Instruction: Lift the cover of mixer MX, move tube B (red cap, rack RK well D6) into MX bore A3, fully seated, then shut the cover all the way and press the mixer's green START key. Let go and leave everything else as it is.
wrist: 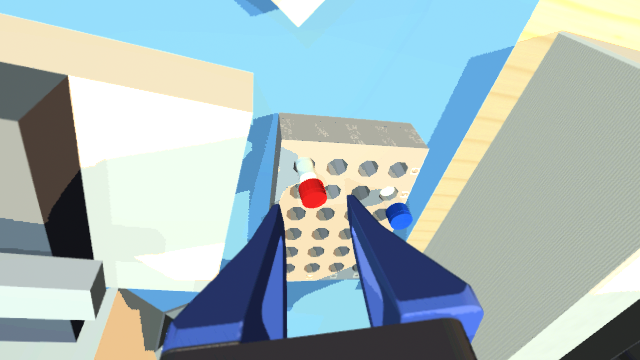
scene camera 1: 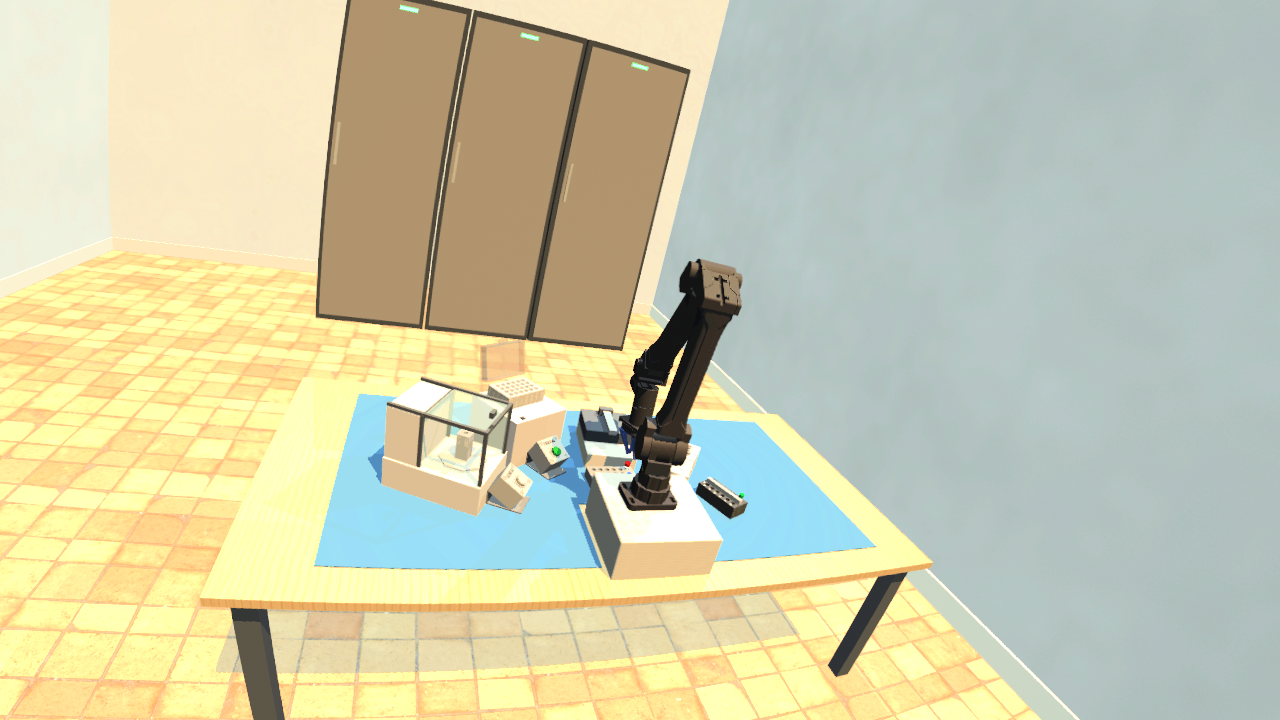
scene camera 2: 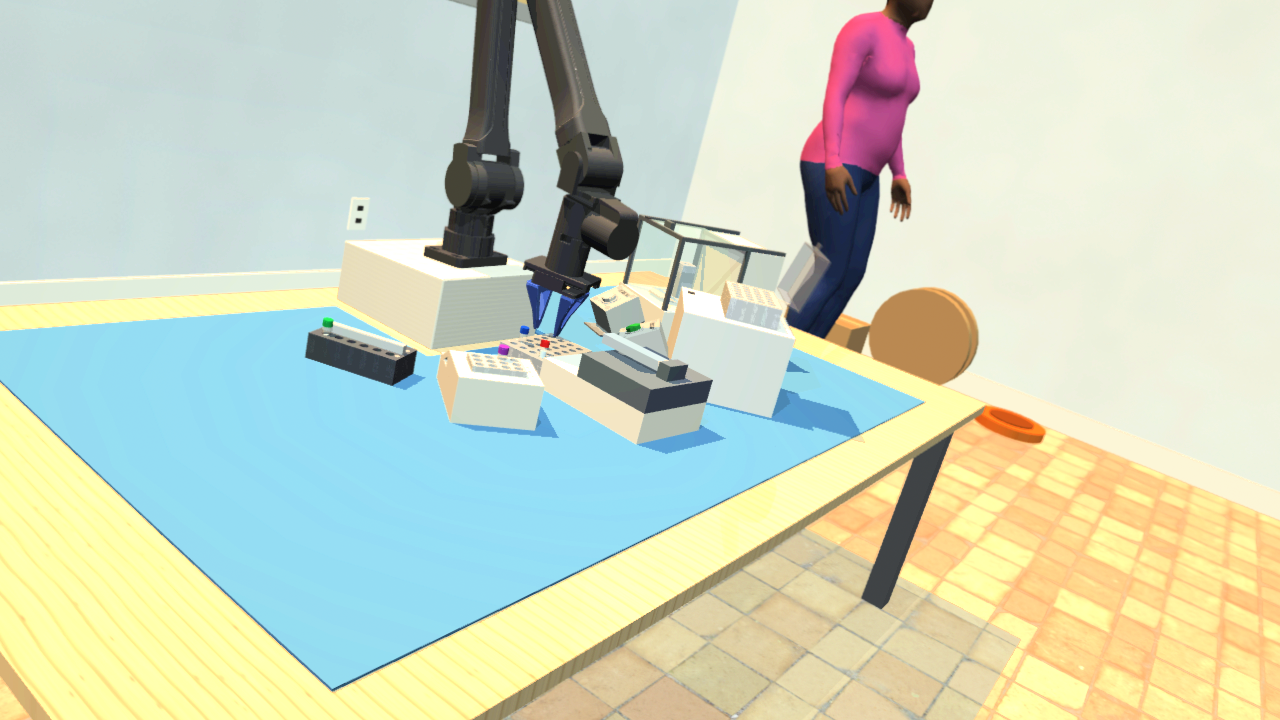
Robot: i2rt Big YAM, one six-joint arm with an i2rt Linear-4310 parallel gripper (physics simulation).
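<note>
Tube B's red cap stands up from the corner well of rack RK. My gripper is partly open and empty; in the wrist view its blue fingers stand on either side of the cap, with the tips just above it in scene view 2. What looks like mixer MX, a tall white box, carries a bored block; its translucent cover is raised. A green key sits on the wedge panel beside it. Bore A3 cannot be told.
A blue-capped tube stands near the right finger. A dark-lidded device and a small white block flank the rack. A glass enclosure, a knob panel and a black rack stand farther off.
</note>
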